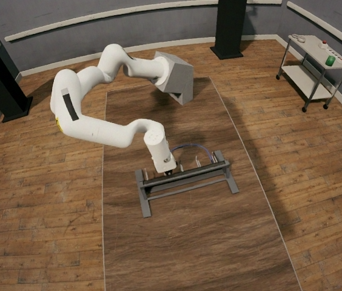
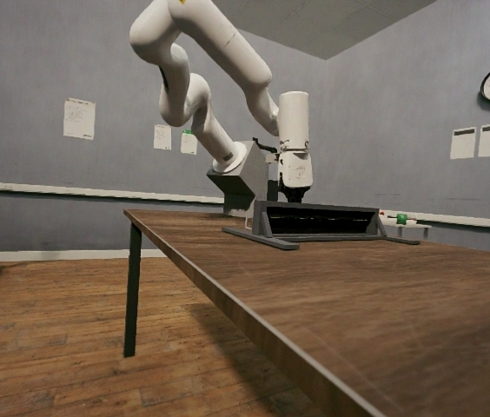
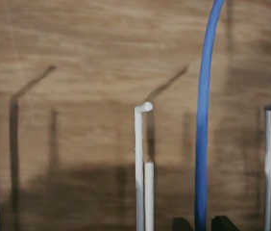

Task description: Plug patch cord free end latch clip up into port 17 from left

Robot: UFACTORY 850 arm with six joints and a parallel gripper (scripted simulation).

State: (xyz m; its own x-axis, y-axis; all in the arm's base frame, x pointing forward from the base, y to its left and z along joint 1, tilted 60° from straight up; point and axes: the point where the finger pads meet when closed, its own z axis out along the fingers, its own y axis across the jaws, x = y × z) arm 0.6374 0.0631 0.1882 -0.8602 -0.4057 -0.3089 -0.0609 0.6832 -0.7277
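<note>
My gripper is now 2 cm short of the white plug and 1 cm above it.
</note>
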